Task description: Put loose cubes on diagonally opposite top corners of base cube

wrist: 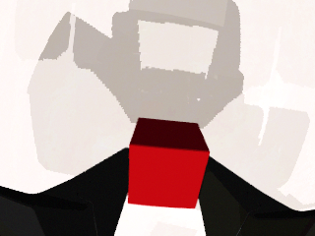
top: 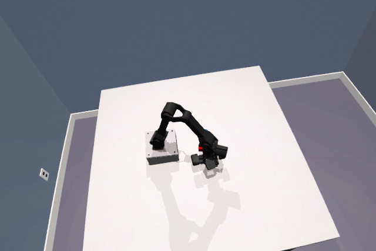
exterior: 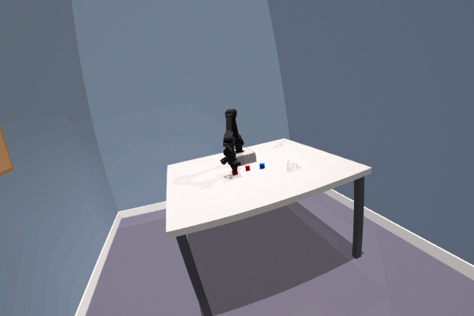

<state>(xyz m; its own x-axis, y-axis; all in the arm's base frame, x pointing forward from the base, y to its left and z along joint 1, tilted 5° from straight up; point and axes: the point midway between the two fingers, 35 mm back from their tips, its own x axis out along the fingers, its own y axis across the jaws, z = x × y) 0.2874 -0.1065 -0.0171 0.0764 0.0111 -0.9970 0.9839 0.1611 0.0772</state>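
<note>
Now: gripper tip 220 mm to the right of the blue base cube.
</note>
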